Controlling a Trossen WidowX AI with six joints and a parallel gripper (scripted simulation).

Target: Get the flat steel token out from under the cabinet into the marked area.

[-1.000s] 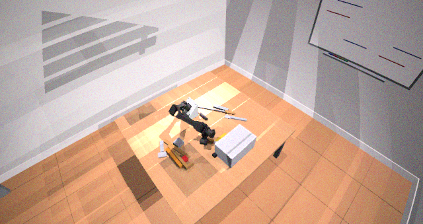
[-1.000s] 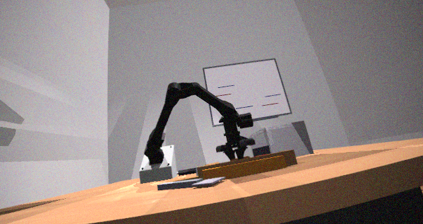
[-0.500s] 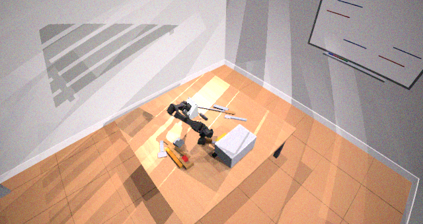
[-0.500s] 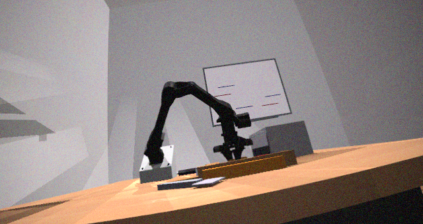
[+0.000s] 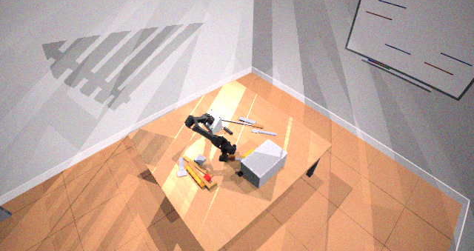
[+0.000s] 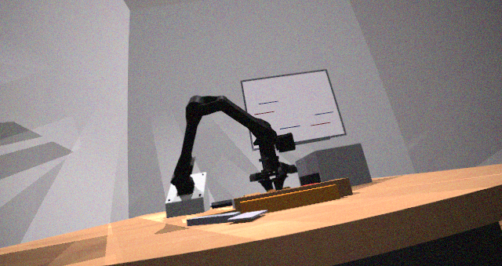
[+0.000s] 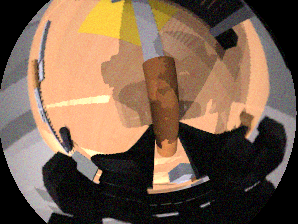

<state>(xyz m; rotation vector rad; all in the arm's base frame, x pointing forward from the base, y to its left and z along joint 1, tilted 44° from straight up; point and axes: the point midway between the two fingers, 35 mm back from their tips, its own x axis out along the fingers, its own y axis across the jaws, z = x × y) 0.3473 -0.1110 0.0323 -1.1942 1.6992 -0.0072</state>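
The grey block is 10 cm behind my gripper tip, 17 cm to the right of it and 1 cm above it. Also, from my gripper tip: orange bar (28 cm to the right, 1 cm above); then thin wooden stick (7 cm behind, 22 cm to the right); then red block (7 cm ahead, 22 cm to the right, 1 cm above).
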